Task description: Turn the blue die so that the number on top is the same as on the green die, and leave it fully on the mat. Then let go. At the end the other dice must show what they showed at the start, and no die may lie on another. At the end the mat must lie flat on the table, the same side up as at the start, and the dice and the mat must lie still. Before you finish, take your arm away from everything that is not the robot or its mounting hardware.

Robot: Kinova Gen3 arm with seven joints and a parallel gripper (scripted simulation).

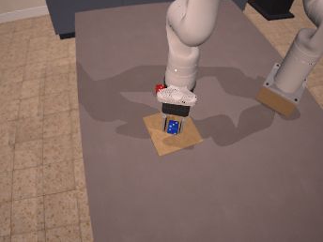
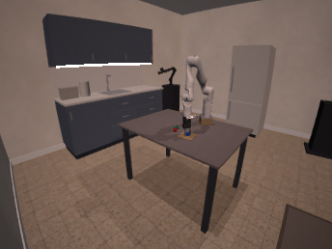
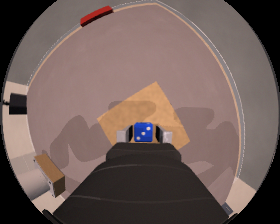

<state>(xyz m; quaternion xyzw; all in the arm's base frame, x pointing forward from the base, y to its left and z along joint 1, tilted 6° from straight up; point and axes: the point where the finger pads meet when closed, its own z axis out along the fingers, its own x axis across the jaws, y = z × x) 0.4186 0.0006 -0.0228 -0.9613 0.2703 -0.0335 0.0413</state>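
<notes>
The blue die lies 10 mm below my hand. The rest, counted from my hand: red die (20 mm behind, 150 mm to the right, 10 mm below); tan mat (20 mm below); green die (80 mm behind, 180 mm to the right, 10 mm below).
</notes>
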